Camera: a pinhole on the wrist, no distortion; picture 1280 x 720 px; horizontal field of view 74.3 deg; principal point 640.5 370.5 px. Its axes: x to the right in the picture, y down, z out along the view. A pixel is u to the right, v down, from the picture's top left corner.
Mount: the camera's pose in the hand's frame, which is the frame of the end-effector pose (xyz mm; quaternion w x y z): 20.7 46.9 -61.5 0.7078 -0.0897 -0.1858 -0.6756
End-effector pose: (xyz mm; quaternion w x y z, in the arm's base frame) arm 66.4 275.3 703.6 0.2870 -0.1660 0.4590 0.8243
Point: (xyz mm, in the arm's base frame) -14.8 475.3 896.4
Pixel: 858.5 496.1
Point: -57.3 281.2 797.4
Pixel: 408.1 665.8
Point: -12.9 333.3 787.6
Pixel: 797.4 570.2
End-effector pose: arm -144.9 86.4 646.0 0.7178 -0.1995 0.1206 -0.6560
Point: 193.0 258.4 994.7
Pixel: 798.9 299.5
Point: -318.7 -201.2 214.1
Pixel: behind the camera
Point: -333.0 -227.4 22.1
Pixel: behind the camera
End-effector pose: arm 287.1 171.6 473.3 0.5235 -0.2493 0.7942 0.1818
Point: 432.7 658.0 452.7
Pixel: 523.9 251.5
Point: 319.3 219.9 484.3
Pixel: 1211.7 23.9
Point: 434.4 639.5 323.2
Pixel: 583.1 450.3
